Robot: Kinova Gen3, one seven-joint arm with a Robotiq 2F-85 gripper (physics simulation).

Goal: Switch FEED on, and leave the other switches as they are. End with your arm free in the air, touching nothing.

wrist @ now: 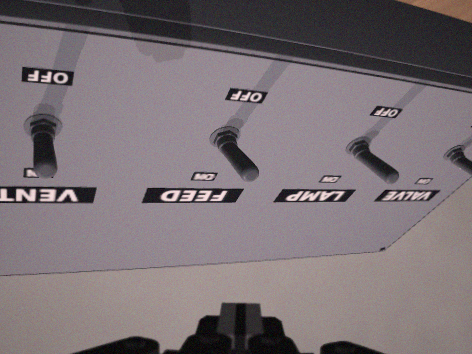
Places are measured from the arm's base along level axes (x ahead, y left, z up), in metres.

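Pixels of known places: gripper, fingertip midpoint: (240,329).
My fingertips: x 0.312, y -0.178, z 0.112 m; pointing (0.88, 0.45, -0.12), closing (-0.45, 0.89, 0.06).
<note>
Behind a point stands the place of what it marks.
The FEED switch (236,154) {x 0.424, y -0.121, z 0.026 m} is a dark lever on the pale grey panel (150,240) {x 0.574, y -0.137, z 0.080 m}, slightly right of the middle in the wrist view. The panel's lettering appears upside down, with FEED's OFF label above the lever's base and its ON label below. The lever's free end points down and right in the view; its lean looks much like the neighbouring levers', and I cannot tell for certain which position it is in. My gripper (240,329) {x 0.312, y -0.178, z 0.112 m} is shut and empty at the bottom of the view, below the panel's edge in the picture and apart from the FEED lever.
The VENT switch (45,150) {x 0.417, y -0.237, z 0.030 m} is to the left of FEED in view. The LAMP switch (374,161) {x 0.426, y -0.002, z 0.026 m} and the VALVE switch (458,157) {x 0.440, y 0.118, z 0.017 m}, partly cut off by the frame, are to the right. The dark side of the box (300,30) {x 0.383, y -0.094, z -0.046 m} runs along the top, with wood at the upper right corner.
</note>
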